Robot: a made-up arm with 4 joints. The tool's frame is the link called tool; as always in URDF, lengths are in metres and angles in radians. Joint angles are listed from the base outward. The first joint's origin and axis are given. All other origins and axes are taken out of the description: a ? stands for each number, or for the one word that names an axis. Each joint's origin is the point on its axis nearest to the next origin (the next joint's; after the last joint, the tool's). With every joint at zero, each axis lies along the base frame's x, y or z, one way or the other. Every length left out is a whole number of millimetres.
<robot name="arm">
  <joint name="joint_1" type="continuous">
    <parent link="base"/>
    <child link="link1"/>
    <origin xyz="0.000 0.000 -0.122" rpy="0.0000 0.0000 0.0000"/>
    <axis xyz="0 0 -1"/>
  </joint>
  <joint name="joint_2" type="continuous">
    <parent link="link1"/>
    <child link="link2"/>
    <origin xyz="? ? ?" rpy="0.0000 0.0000 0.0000"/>
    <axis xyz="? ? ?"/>
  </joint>
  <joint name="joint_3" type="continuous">
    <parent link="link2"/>
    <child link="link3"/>
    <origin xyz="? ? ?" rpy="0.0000 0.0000 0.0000"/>
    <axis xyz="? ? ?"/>
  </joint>
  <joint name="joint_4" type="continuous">
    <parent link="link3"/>
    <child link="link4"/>
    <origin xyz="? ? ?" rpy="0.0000 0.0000 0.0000"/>
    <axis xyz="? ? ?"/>
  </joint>
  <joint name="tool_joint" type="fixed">
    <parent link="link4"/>
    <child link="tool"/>
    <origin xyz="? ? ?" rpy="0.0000 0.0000 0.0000"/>
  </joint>
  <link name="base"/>
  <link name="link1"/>
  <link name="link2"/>
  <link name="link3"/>
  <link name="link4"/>
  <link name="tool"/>
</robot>
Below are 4 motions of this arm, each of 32 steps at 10 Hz.
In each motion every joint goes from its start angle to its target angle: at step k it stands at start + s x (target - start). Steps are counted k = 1, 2, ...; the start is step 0. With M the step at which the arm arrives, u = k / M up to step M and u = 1 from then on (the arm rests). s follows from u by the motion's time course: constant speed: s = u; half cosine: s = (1 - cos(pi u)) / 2; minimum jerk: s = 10 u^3 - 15 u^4 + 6 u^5.
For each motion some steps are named. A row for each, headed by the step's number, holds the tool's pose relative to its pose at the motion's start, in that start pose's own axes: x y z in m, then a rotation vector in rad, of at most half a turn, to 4 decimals.
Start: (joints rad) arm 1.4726 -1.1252 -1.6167 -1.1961
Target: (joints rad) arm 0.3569 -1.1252 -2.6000 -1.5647
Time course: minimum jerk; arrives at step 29
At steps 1, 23, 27, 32:
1: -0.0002 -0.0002 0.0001 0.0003 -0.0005 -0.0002
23: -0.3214 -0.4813 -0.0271 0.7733 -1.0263 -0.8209
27: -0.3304 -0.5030 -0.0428 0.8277 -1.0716 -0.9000
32: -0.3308 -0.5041 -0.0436 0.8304 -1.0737 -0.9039

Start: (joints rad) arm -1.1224 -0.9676 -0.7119 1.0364
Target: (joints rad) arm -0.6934 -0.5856 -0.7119 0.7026
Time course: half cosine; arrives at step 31
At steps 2, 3, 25, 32:
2: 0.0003 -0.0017 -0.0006 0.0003 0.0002 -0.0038
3: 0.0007 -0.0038 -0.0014 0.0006 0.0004 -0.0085
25: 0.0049 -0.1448 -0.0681 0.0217 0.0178 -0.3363
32: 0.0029 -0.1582 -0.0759 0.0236 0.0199 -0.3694

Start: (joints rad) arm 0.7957 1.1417 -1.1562 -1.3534
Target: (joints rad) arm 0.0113 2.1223 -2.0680 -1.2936
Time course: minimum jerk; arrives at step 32
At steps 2, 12, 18, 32:
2: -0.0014 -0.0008 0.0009 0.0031 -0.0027 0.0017
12: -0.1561 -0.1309 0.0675 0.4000 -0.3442 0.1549
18: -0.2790 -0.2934 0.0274 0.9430 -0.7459 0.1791
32: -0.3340 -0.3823 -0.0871 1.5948 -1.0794 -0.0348

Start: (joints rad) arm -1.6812 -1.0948 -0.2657 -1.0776
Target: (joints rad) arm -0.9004 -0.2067 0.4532 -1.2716
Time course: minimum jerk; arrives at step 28
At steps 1, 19, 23, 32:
1: 0.0002 0.0000 0.0001 0.0002 0.0003 0.0000
19: 0.3401 -0.0616 0.0330 0.2318 0.5317 -0.0644
23: 0.4070 -0.0842 0.0225 0.2603 0.6362 -0.0739
32: 0.4260 -0.0912 0.0186 0.2676 0.6663 -0.0764

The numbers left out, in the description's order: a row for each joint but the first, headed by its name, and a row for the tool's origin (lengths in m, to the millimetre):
joint_2: xyz 0.314 -0.026 0.000, axis 0 0 1
joint_3: xyz 0.237 0.072 0.000, axis 1 0 0
joint_4: xyz 0.000 0.228 0.296, axis 0 0 1
tool: xyz 0.051 0.082 0.000

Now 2 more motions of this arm.
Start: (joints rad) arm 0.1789 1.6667 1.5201 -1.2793
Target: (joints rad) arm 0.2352 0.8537 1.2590 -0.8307
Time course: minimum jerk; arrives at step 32
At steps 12, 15, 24, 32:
12: -0.0442 -0.0475 0.0561 0.1990 -0.1496 0.1021
15: -0.0719 -0.0802 0.0824 0.3100 -0.2509 0.1539
24: -0.1477 -0.1755 0.1247 0.5747 -0.5610 0.2500
32: -0.1643 -0.1971 0.1286 0.6265 -0.6367 0.2614

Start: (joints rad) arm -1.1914 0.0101 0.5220 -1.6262
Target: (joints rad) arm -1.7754 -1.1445 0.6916 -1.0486
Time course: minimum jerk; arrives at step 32
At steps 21, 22, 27, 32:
21: 0.0082 -0.0082 0.0292 0.2619 0.0858 0.0765
22: 0.0092 -0.0136 0.0312 0.2798 0.0866 0.0815
27: 0.0124 -0.0353 0.0379 0.3398 0.0854 0.0986
32: 0.0130 -0.0402 0.0393 0.3519 0.0844 0.1020

